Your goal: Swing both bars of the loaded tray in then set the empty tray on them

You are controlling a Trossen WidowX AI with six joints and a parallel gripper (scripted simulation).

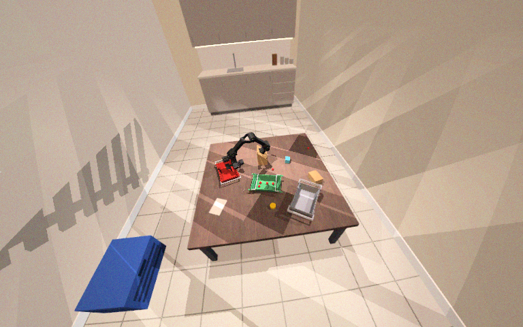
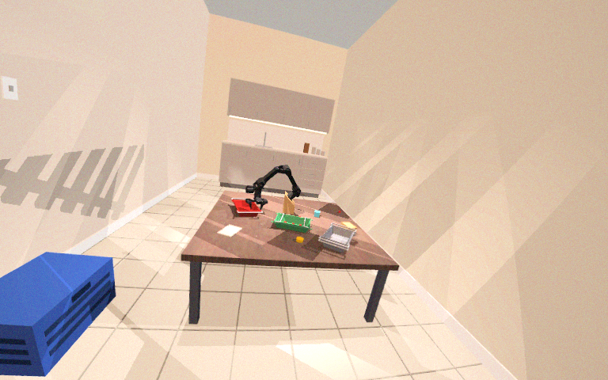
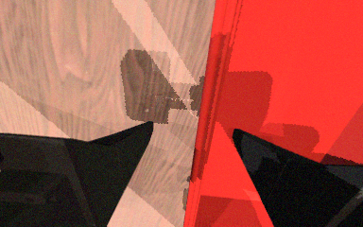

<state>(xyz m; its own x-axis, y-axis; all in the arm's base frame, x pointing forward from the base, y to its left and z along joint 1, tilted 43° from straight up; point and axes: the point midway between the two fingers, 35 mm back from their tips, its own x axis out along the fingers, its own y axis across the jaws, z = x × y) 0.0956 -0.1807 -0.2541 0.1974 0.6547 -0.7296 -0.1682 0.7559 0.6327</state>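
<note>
Now: the red tray 10 mm ahead of my gripper tip, 90 mm to the right of it and 30 mm above it. Round my gripper tip: white sheet 400 mm ahead, 200 mm to the right, 10 mm below; then cyan cube 20 mm ahead, 570 mm to the left, 10 mm above; then small red block 100 mm ahead, 380 mm to the left.
</note>
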